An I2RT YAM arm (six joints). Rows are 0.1 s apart.
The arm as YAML. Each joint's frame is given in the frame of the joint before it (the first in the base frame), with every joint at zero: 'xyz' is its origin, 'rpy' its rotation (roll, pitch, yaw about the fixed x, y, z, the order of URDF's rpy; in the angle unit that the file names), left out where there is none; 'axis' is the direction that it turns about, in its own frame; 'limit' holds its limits. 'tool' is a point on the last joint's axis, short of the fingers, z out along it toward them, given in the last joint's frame.
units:
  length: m
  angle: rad
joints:
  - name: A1
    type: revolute
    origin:
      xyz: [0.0, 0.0, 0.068]
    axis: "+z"
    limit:
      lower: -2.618
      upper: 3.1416
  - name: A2
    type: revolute
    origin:
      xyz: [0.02, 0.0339, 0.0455]
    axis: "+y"
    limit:
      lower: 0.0
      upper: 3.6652
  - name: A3
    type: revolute
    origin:
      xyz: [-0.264, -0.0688, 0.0]
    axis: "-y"
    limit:
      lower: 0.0
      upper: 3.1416
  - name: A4
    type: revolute
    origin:
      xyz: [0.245, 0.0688, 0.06]
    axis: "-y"
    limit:
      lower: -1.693
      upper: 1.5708
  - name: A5
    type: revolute
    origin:
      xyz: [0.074, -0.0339, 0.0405]
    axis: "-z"
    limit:
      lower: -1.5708
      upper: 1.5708
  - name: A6
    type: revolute
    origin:
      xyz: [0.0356, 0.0, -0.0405]
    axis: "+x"
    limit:
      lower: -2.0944
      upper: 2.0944
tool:
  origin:
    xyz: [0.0, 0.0, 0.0]
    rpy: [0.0, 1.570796, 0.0]
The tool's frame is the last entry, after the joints.
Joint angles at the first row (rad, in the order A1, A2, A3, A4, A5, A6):
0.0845, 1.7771, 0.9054, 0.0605, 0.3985, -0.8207
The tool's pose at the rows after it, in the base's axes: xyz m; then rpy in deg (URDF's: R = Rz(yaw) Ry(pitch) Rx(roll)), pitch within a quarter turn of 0, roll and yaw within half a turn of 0:
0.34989 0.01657 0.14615 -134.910 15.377 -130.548
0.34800 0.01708 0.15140 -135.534 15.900 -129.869
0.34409 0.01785 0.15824 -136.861 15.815 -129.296
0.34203 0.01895 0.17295 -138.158 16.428 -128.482
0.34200 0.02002 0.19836 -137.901 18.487 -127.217
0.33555 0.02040 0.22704 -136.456 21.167 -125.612
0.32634 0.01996 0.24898 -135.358 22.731 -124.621
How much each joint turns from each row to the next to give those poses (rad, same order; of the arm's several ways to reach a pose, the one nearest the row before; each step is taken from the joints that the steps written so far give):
0.0008, -0.0053, 0.0016, -0.0195, -0.0161, 0.0034
0.0000, -0.0199, 0.0018, -0.0221, -0.0202, -0.0015
0.0011, -0.0282, 0.0050, -0.0496, -0.0210, -0.0016
0.0008, -0.0382, 0.0275, -0.0740, -0.0301, 0.0004
0.0000, -0.0507, 0.0484, -0.0717, -0.0313, 0.0004
0.0000, -0.0736, 0.0305, -0.0553, -0.0275, -0.0004
-0.0004, -0.0645, 0.0187, -0.0519, -0.0141, -0.0004

